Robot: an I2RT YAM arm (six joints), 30 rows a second.
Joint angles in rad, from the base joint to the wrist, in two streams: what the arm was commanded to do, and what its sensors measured. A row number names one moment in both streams.
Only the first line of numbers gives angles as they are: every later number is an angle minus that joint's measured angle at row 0.
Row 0, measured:
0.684 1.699 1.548 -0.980 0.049 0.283
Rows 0 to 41, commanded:
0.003 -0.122 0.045 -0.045 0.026 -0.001
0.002 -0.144 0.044 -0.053 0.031 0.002
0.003 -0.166 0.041 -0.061 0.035 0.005
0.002 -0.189 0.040 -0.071 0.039 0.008
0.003 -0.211 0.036 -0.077 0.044 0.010
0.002 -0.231 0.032 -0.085 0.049 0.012
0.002 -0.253 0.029 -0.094 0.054 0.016
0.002 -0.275 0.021 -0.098 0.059 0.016
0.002 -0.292 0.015 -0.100 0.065 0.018
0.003 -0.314 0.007 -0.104 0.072 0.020
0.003 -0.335 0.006 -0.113 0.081 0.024
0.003 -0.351 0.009 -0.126 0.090 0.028
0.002 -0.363 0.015 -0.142 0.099 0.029
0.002 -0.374 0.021 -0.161 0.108 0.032
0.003 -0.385 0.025 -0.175 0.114 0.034
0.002 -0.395 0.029 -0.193 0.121 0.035
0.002 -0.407 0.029 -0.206 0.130 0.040
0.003 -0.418 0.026 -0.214 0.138 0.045
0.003 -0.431 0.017 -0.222 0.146 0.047
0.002 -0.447 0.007 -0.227 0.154 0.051
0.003 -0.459 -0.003 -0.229 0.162 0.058
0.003 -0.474 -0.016 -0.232 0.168 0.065
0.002 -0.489 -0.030 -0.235 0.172 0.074
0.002 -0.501 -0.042 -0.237 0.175 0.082
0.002 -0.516 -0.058 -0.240 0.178 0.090
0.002 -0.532 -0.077 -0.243 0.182 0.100
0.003 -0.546 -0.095 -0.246 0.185 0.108
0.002 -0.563 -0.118 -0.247 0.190 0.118
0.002 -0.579 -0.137 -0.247 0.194 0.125
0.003 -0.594 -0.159 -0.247 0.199 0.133
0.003 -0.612 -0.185 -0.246 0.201 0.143
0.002 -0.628 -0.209 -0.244 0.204 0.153
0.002 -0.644 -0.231 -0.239 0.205 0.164
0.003 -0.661 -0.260 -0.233 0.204 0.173
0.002 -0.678 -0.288 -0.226 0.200 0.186
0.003 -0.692 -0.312 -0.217 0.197 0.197
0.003 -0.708 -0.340 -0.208 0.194 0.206
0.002 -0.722 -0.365 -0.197 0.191 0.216
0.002 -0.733 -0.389 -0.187 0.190 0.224
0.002 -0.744 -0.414 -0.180 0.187 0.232
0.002 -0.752 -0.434 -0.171 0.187 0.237
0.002 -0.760 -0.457 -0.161 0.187 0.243
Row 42, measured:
0.000 -0.721 -0.433 -0.232 0.164 0.199
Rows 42 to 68, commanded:
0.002 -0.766 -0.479 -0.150 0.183 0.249
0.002 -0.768 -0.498 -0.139 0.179 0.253
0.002 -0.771 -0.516 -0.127 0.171 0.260
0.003 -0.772 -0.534 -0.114 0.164 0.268
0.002 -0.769 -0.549 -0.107 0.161 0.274
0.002 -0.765 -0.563 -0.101 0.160 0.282
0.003 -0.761 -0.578 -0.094 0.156 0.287
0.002 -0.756 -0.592 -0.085 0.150 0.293
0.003 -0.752 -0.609 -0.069 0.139 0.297
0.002 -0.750 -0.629 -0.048 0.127 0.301
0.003 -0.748 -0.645 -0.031 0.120 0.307
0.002 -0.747 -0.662 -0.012 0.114 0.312
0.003 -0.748 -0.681 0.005 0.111 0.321
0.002 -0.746 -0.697 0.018 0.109 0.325
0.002 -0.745 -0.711 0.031 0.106 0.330
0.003 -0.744 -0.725 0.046 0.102 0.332
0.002 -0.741 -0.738 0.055 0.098 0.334
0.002 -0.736 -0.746 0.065 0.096 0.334
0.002 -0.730 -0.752 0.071 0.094 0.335
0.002 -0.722 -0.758 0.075 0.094 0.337
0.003 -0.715 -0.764 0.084 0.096 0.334
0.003 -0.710 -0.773 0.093 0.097 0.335
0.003 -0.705 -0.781 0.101 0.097 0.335
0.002 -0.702 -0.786 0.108 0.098 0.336
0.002 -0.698 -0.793 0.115 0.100 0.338
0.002 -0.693 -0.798 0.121 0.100 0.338
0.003 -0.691 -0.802 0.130 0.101 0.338
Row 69, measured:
0.000 -0.696 -0.803 0.072 0.092 0.320
